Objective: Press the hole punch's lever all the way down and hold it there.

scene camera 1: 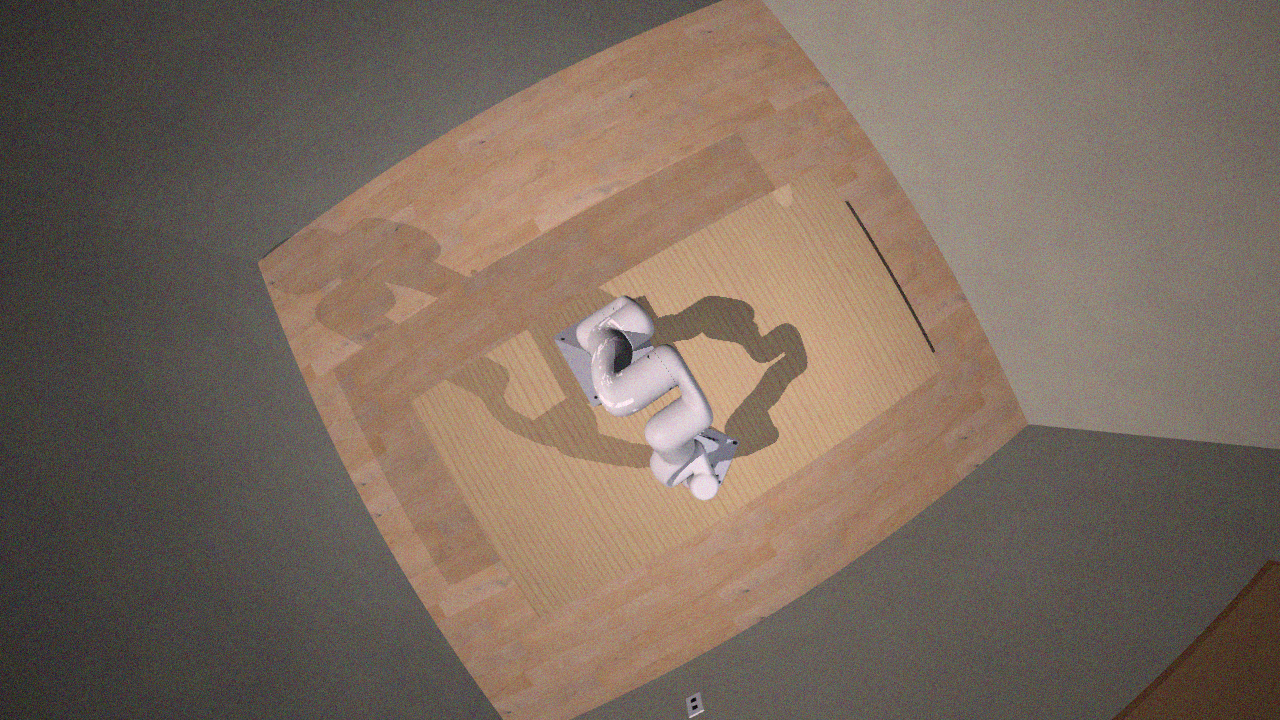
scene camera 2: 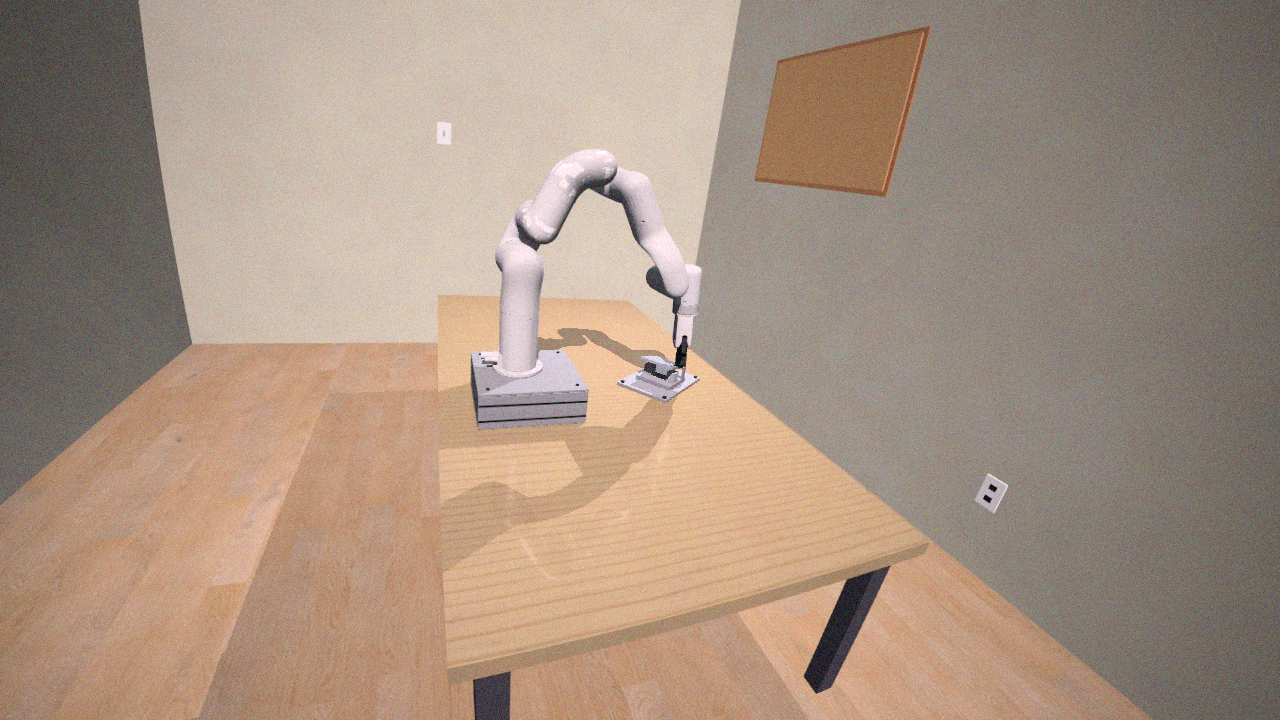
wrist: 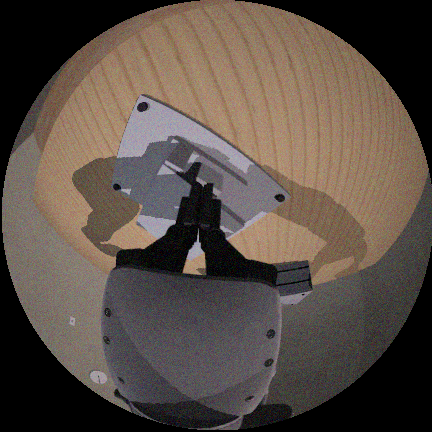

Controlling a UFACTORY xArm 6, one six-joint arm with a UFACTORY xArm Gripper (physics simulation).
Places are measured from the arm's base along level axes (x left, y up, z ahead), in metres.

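Pixels of known places: gripper, fingertip midpoint: [scene camera 2: 680, 365] [wrist: 202, 194]; arm's base, link origin: [scene camera 2: 517, 367].
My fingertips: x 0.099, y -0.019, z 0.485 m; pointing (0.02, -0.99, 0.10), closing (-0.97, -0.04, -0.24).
Ahead of a thing's pixels: the offset from my fingertips to its middle. Level surfaces: height alone.
The grey hole punch {dy -0.069, dx +0.040, dz -0.042 m} [scene camera 1: 723, 453] [scene camera 2: 663, 378] [wrist: 134, 134] has a flat base plate with black dots at its corners. In scene view 2 its light lever {dy -0.007, dx +0.038, dz -0.043 m} [scene camera 2: 656, 361] is tilted, left end up, with dark parts below it. My black gripper [scene camera 2: 681, 365] [wrist: 202, 194] is shut and empty. Its fingers point down at the right side of the lever in scene view 2, low over the punch. The fingers cover part of the punch in the wrist view, so contact with the lever cannot be told. In scene view 1 the arm hides the fingers and the lever.
The arm's grey base block [scene camera 2: 531, 407] [wrist: 294, 278] stands on the wooden table {dy -0.075 m} [scene camera 1: 805, 268] [scene camera 2: 680, 501] [wrist: 310, 100], left of the punch in scene view 2. The punch lies near the table's edge on the wall side. A corkboard [scene camera 2: 841, 111] hangs on that wall.
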